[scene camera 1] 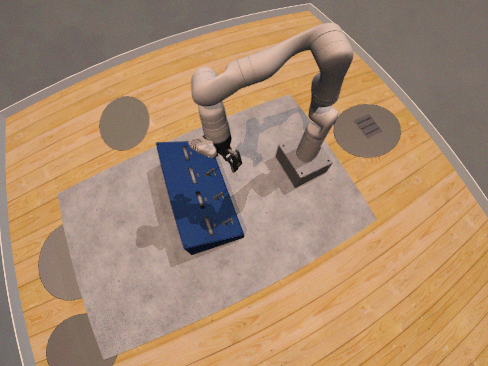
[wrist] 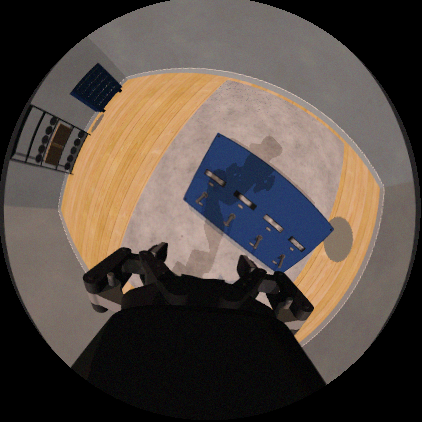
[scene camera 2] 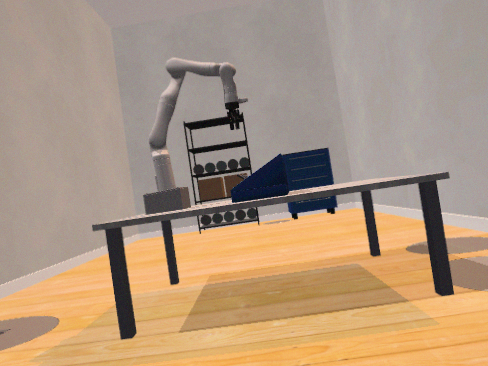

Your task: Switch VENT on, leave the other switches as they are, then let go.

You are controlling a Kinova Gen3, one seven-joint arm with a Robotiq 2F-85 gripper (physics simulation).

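Frame: origin at the arm's base, x back, y left, z down, level; metres.
Seen in the pictures: gripper, between the fingertips: (scene camera 1: 225, 163) (wrist: 202, 256) (scene camera 2: 234, 129); arm's base, origin of its link: (scene camera 1: 305, 153) (scene camera 2: 167, 190).
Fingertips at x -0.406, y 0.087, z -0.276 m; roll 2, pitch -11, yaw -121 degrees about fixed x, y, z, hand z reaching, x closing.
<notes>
Offsets run from my fingertips to a thing's top centre. "*": to the spot under its first point.
A blue sloped panel (scene camera 1: 175, 175) (scene camera 2: 265, 180) (wrist: 300, 215) stands on the table. In the wrist view it carries a row of small grey lever switches, among them one at the left end {* dy +0.113, dx -0.033, dz +0.273 m} (wrist: 201, 198), two in the middle (wrist: 229, 220) (wrist: 256, 242) and one at the right end {* dy -0.236, dx -0.054, dz +0.275 m} (wrist: 280, 260). Each has a pale label plate beside it; the lettering is too blurred to read, so I cannot tell which is VENT, nor which levers are on. My gripper (scene camera 1: 235, 167) (scene camera 2: 235, 127) (wrist: 202, 256) is open and empty, high above the table and apart from the panel. In scene camera 1 the arm's wrist hides one end switch.
The grey table top (scene camera 1: 125, 300) (scene camera 2: 400, 182) bears the panel and the arm's base block (scene camera 1: 316, 174) (scene camera 2: 167, 200). Behind the table, on the floor, stand a black shelf rack (scene camera 2: 210, 122) and a blue cabinet (scene camera 2: 310, 172) (wrist: 97, 87).
</notes>
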